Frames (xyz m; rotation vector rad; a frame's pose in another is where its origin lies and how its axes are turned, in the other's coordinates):
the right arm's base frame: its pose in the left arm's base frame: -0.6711 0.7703 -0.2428 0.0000 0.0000 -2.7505
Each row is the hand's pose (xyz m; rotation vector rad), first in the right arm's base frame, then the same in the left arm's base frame.
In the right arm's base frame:
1: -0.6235 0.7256 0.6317 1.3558 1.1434 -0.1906
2: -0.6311 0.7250 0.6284 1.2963 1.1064 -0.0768
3: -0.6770 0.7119 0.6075 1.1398 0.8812 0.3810
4: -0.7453 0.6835 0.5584 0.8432 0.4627 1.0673
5: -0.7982 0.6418 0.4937 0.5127 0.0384 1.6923
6: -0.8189 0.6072 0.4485 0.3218 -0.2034 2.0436
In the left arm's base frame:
1: 0.1819 0.3372 0.3889 1.8511 -1.4805 -1.9363
2: 0.1887 0.3406 0.3856 1.7509 -1.3835 -1.9329
3: 0.2262 0.3702 0.3647 1.3032 -1.1363 -1.8129
4: 0.2785 0.4225 0.3156 0.6491 -0.7747 -1.4762
5: 0.3115 0.4812 0.2509 0.1265 -0.4566 -1.0070
6: 0.3174 0.5211 0.2057 -0.1164 -0.3017 -0.6809

